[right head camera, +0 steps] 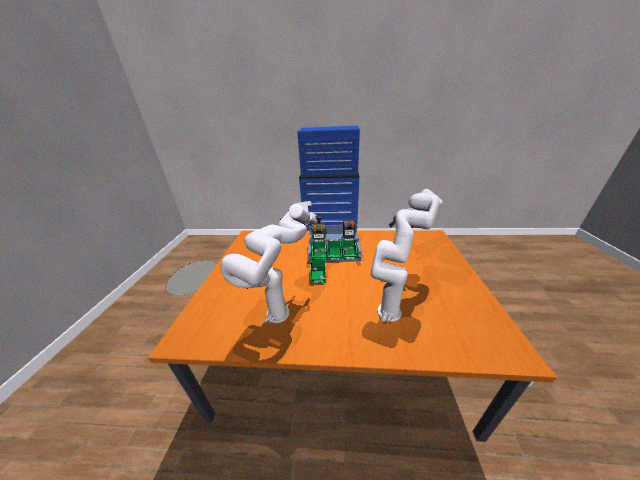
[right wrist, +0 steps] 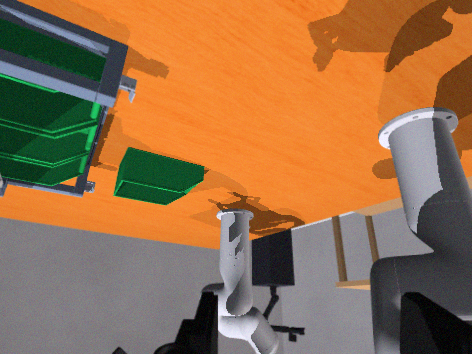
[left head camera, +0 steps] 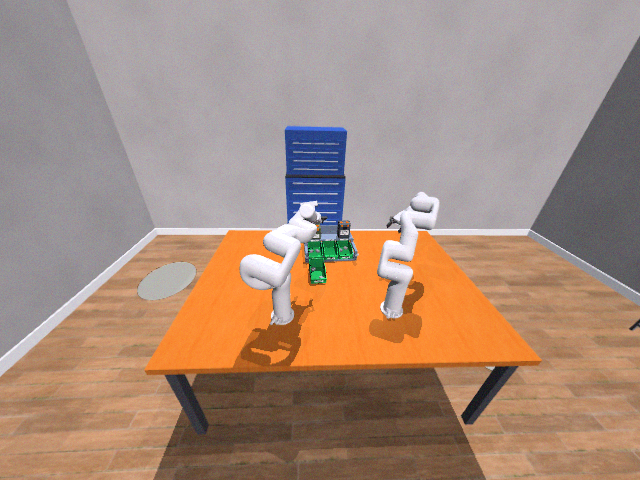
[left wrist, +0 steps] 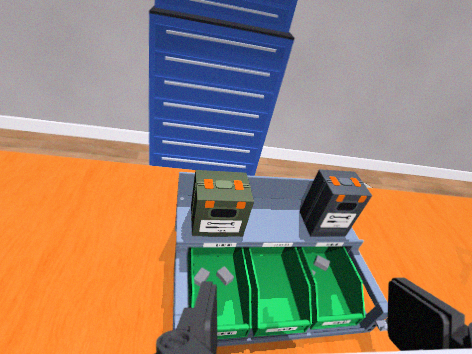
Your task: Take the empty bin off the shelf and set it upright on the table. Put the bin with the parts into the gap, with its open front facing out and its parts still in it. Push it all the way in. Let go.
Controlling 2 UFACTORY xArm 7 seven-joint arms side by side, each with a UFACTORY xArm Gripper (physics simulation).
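The empty green bin sits in the middle of the lower tier of the grey-blue shelf, between two green bins holding grey blocks. The bin with the parts stands on the table in front of the shelf's left end; the left wrist view does not show it. My left gripper is open and empty, above and in front of the shelf. My right gripper is open and empty, raised right of the shelf.
An olive toolbox and a dark grey toolbox stand on the shelf's upper tier, behind the bins. A tall blue cabinet stands beyond the table.
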